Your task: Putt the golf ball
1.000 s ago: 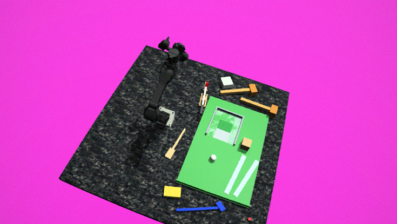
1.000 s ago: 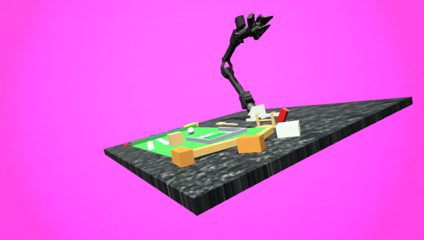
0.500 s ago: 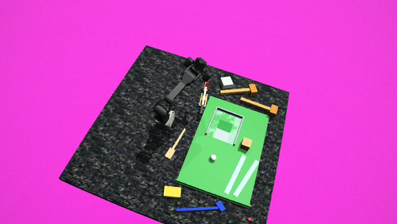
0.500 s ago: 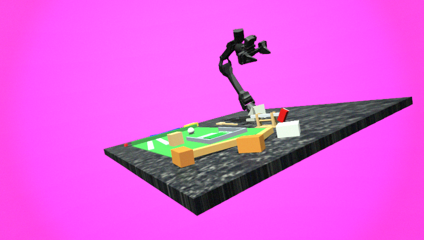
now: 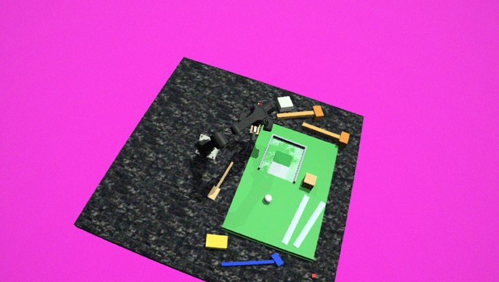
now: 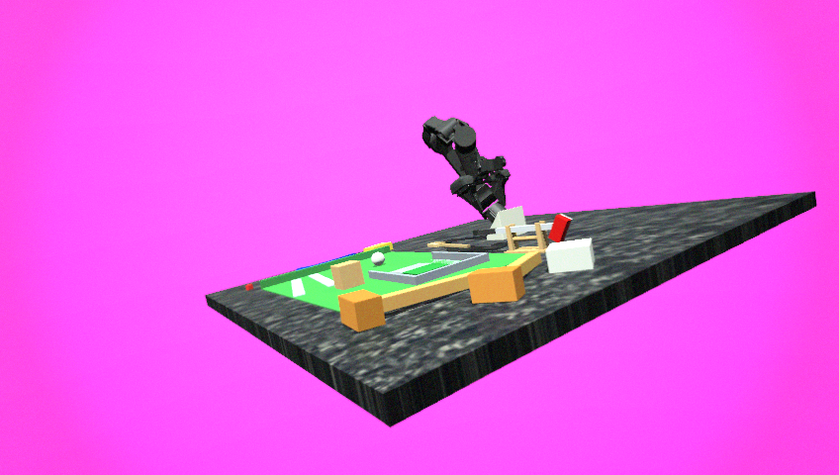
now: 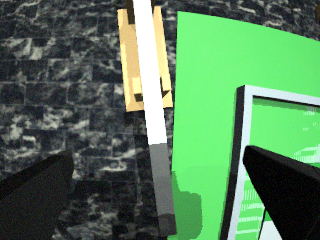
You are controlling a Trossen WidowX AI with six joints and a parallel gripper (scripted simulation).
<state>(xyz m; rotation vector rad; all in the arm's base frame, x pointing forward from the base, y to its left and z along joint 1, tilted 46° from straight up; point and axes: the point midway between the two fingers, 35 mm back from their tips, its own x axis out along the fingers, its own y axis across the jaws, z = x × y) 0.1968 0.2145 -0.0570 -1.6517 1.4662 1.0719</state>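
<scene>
Right now the red putter is 7 cm to the left of my gripper tip, 6 cm below it and 2 cm behind it. Also, from my gripper tip: wooden paddle (36 cm to the right, 12 cm below, 5 cm behind); then wooden rack (9 cm to the left, 9 cm below, 2 cm behind); then white block (32 cm to the left, 10 cm below, 9 cm ahead).
</scene>
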